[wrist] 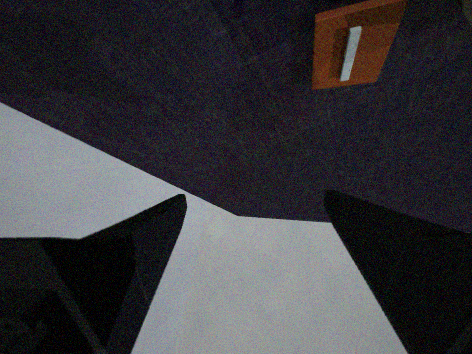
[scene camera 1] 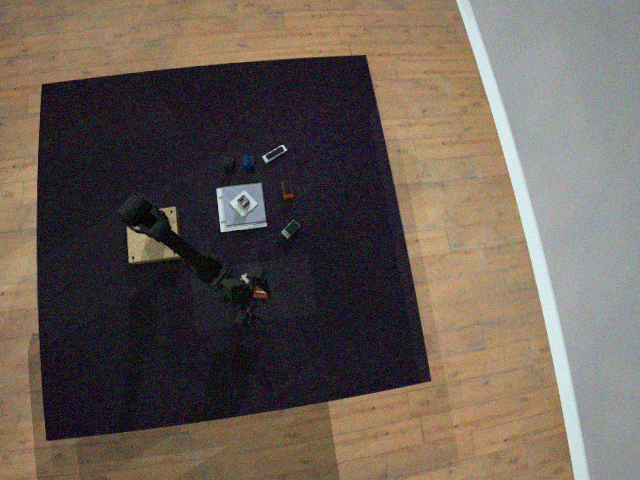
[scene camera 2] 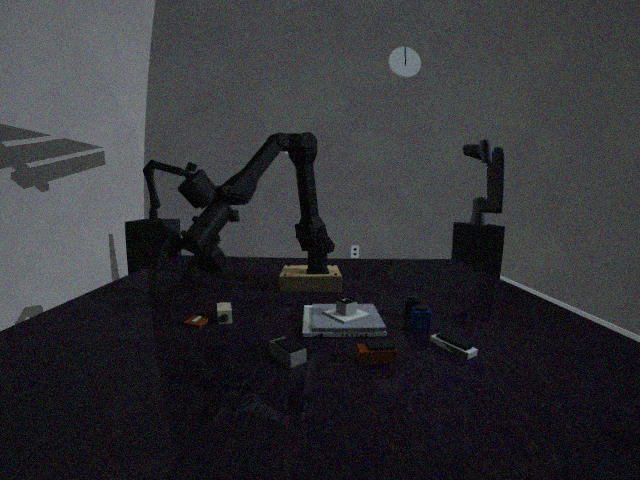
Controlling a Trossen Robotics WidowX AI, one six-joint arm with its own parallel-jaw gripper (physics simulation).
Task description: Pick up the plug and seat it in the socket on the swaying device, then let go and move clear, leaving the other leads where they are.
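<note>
The plug, a cream block (scene camera 1: 244,277) (scene camera 2: 224,313), lies on the dark mat beside a small orange block; its yellow end does not show. In the overhead view the arm partly covers the plug. The plug does not show in the wrist view. My gripper (scene camera 1: 258,300) (scene camera 2: 193,260) (wrist: 254,198) is open, with its fingers wide apart and nothing between them. It hangs above the mat near the plug, apart from it. The socket, a small grey box (scene camera 1: 243,200) (scene camera 2: 346,306) on a white square plate, sits on the flat grey device (scene camera 1: 254,217) (scene camera 2: 373,323).
The orange block (scene camera 1: 260,296) (scene camera 2: 196,321) (wrist: 380,50) has a white bar. Around the device lie a grey connector (scene camera 1: 291,228) (scene camera 2: 288,352), an orange one (scene camera 1: 288,196) (scene camera 2: 376,354), a blue one (scene camera 1: 248,162) (scene camera 2: 421,320), a black one (scene camera 1: 229,164) and a white one (scene camera 1: 274,153) (scene camera 2: 470,353).
</note>
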